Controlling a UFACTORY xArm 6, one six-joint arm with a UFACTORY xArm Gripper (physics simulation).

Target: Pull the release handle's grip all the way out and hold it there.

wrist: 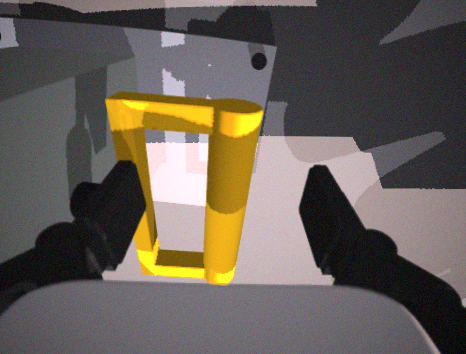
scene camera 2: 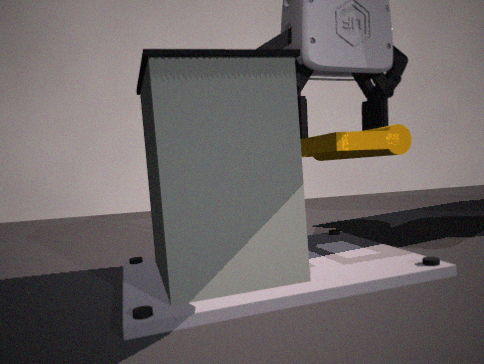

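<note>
The yellow release handle (scene camera 2: 357, 142) (wrist: 160, 107) is a level rectangular frame at the right side of the grey-green housing (scene camera 2: 225, 165) (wrist: 30, 130). Its thick round grip (scene camera 2: 399, 140) (wrist: 231, 170) is the side farthest from the housing. My gripper (scene camera 2: 338, 129) (wrist: 222, 185) is open and empty, pointing down at the handle, with its tips near the handle's top in the scene view. In the wrist view the grip lies between the two fingers; the left finger overlaps the handle's inner bar and the right finger is beyond the grip. The rod joining handle and housing is hidden.
The housing stands on a pale base plate (scene camera 2: 390, 267) (wrist: 225, 65) with black bolts (scene camera 2: 431, 261) (wrist: 258, 61) at its corners. The housing's black lid (scene camera 2: 220, 53) rises higher than the fingertips, close beside the left finger. Dark shadows lie behind the plate.
</note>
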